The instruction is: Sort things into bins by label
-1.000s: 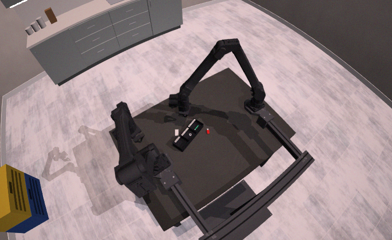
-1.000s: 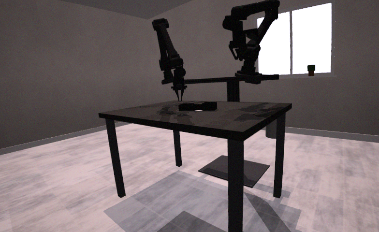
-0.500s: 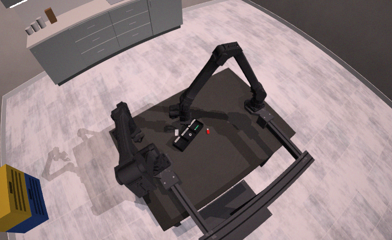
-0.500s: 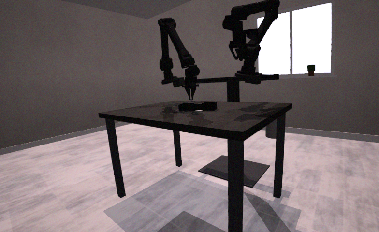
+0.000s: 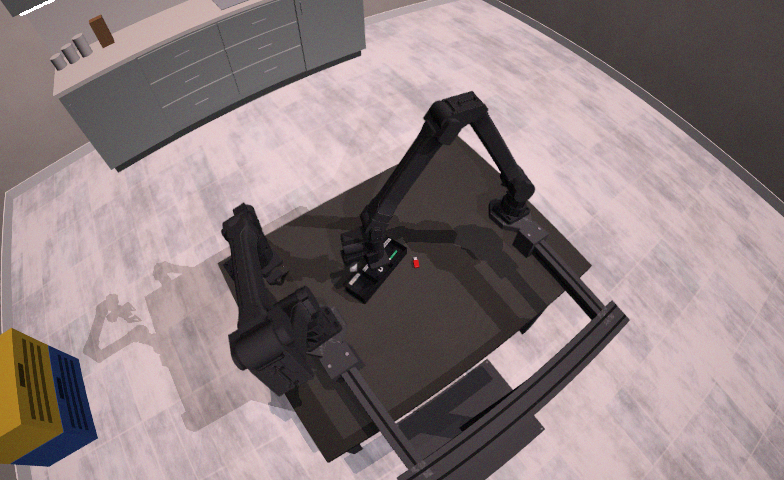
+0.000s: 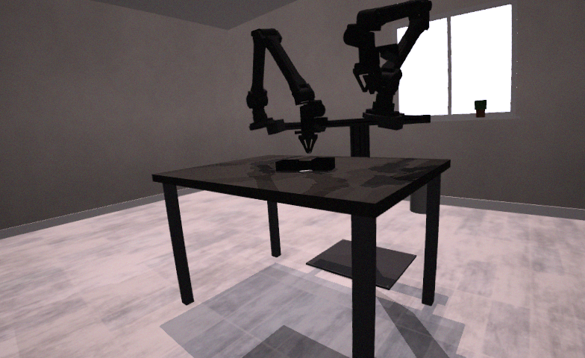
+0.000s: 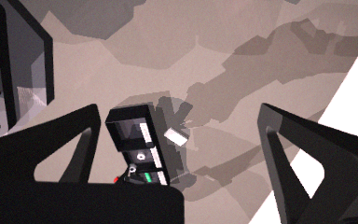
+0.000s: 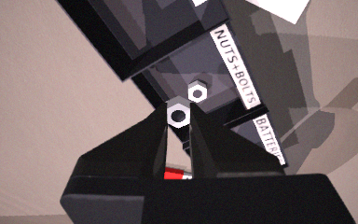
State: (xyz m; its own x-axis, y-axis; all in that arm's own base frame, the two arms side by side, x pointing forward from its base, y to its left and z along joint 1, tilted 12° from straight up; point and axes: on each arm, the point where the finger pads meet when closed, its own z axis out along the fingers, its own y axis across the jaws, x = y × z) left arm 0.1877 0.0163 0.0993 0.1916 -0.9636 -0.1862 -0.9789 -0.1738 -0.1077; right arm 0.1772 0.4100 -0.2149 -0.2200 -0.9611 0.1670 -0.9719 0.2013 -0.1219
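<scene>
Now: the black labelled bin 2 cm ahead of my right hand, 1 cm to the right of it and 6 cm below it. Round my right hand: red usb stick (3 cm behind, 15 cm to the right, 8 cm below); green battery (4 cm ahead, 9 cm to the right, 7 cm below); white card (9 cm ahead, 5 cm to the left, 8 cm below).
</scene>
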